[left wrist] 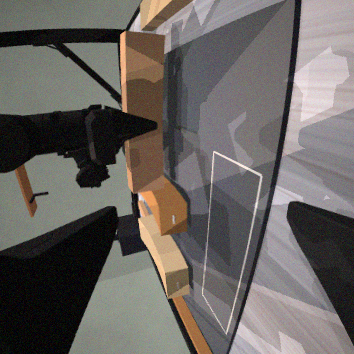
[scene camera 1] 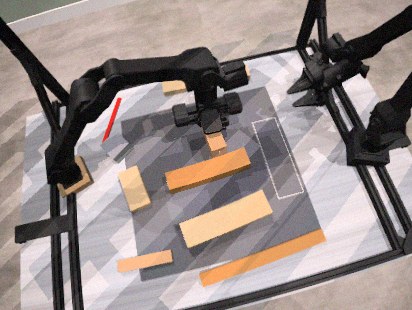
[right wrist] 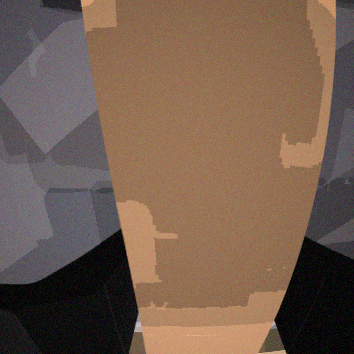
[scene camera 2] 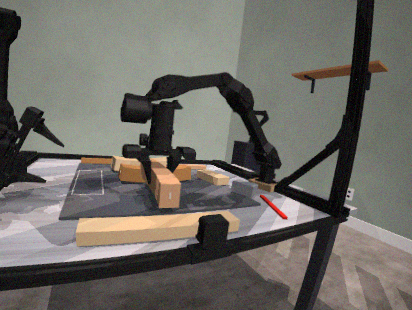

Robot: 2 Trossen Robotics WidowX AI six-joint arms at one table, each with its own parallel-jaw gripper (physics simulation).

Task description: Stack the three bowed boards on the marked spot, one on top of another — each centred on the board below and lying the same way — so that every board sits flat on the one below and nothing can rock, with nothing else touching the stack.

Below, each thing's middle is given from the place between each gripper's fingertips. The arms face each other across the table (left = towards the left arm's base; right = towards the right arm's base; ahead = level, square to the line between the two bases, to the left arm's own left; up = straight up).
Scene:
I see my left gripper 32 cm short of the pale board (scene camera 1: pixel 199 230), 22 cm to the left of it and 5 cm above it. Also, from my left hand: long orange plank (scene camera 1: pixel 277 252) 42 cm ahead, 13 cm to the right, 7 cm below.
I see my right gripper 290 mm short of the pale board, 30 mm to the right of it and 10 mm above it. Also, from my right hand: long orange plank (390 mm ahead, 110 mm to the left, 20 mm below).

